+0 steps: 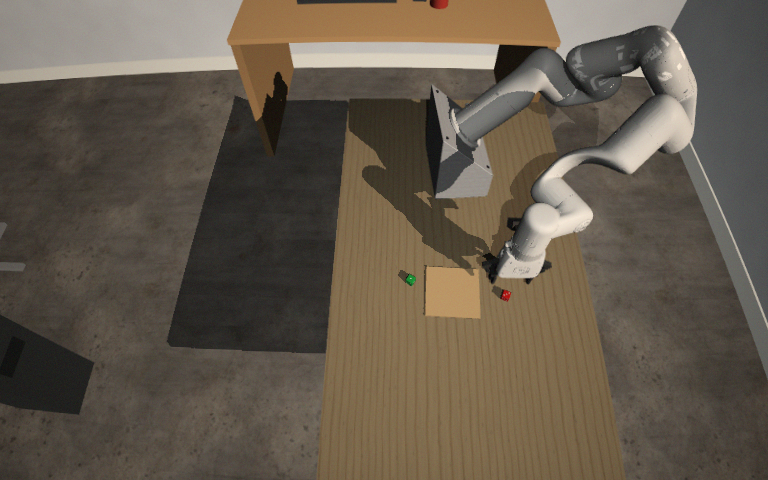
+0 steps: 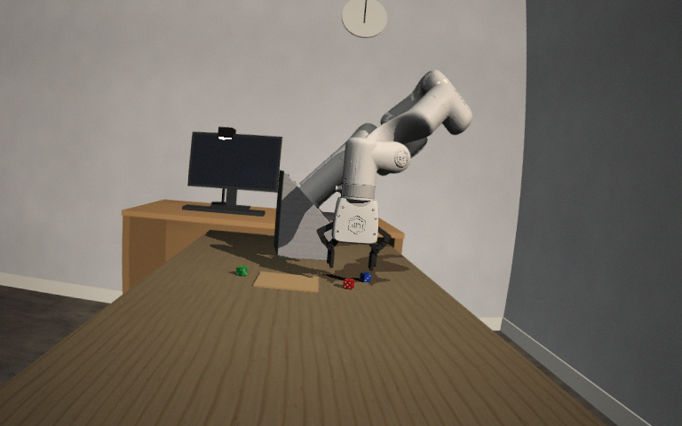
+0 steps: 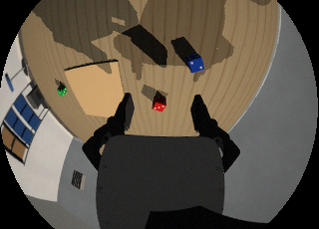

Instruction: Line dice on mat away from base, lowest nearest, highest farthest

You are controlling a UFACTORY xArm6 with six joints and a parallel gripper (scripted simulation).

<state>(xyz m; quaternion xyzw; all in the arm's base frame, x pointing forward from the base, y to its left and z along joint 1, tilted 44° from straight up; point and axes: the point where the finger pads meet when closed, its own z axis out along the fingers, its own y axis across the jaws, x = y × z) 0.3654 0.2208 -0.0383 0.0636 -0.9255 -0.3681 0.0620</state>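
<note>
Right now my hand is 30 mm short of the red die and 40 mm above it. Also, from my hand: green die 10 mm ahead, 250 mm to the right, 40 mm below; then tan mat 30 mm ahead, 140 mm to the right, 50 mm below; then blue die 50 mm behind, 40 mm to the left, 40 mm below.
</note>
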